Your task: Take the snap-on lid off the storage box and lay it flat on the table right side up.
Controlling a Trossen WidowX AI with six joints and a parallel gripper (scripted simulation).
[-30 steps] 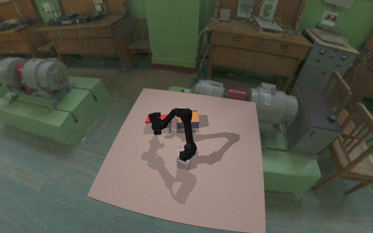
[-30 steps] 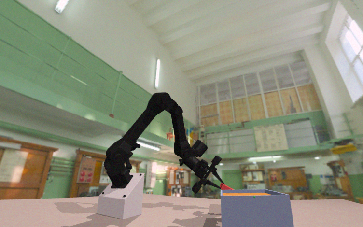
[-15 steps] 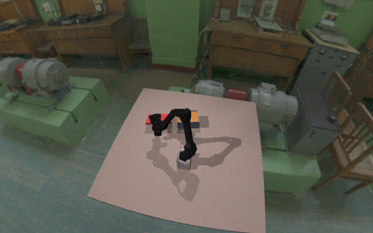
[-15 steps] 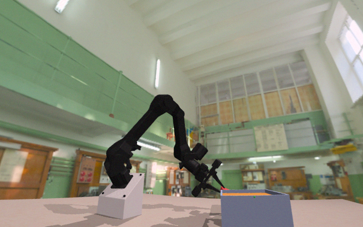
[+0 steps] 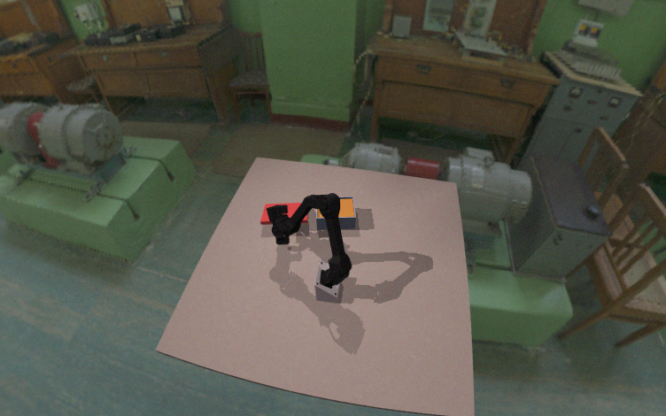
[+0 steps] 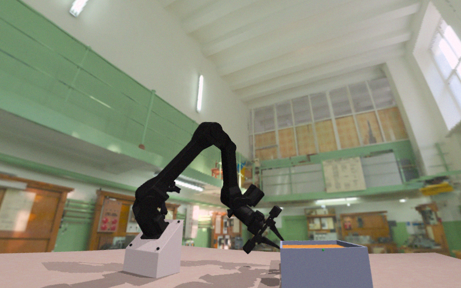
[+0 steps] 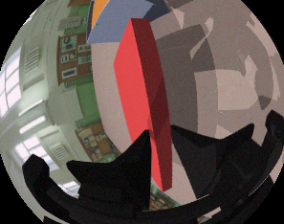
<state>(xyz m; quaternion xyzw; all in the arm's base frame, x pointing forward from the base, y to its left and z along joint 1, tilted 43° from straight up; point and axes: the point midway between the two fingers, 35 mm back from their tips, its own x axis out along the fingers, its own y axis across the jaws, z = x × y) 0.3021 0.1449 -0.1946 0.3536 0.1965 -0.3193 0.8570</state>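
Right now my gripper tip is 80 mm short of the lid, 10 mm to the right of it and 20 mm above it. Round my gripper tip: grey-blue storage box: 90 mm ahead, 250 mm to the right, 20 mm below.
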